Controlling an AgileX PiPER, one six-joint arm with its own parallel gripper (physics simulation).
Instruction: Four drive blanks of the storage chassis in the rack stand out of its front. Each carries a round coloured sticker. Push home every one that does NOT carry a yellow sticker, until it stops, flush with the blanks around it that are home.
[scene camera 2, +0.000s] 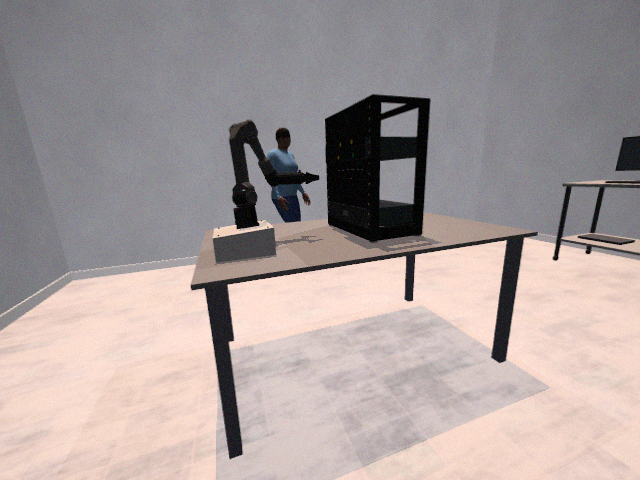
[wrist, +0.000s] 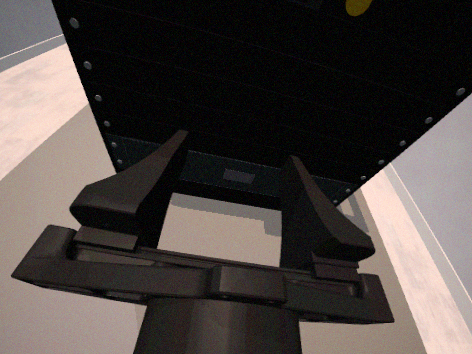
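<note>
The black rack (scene camera 2: 423, 170) (wrist: 95, 82) stands on the table. In the scene view, the storage chassis shows three yellow stickers (scene camera 2: 340, 144) (scene camera 2: 351, 141) (scene camera 2: 338, 157) and one green sticker (scene camera 2: 353, 155) at the lower right of the four. The blanks are too dark and small to tell how far each stands out. In the wrist view, part of one yellow sticker (wrist: 358, 6) shows at the top edge. My gripper (scene camera 2: 317, 177) (wrist: 237, 154) is open and empty, in front of the rack and lower than the stickers, pointing at the rack's front with a gap between.
The table (scene camera 2: 305, 260) carries the arm's pale base block (scene camera 2: 244, 244) at its left. A dark unit with a light label (wrist: 239, 176) sits low in the rack. A person in a blue top (scene camera 2: 283, 161) stands behind the table. A side desk (scene camera 2: 594, 184) stands at the right.
</note>
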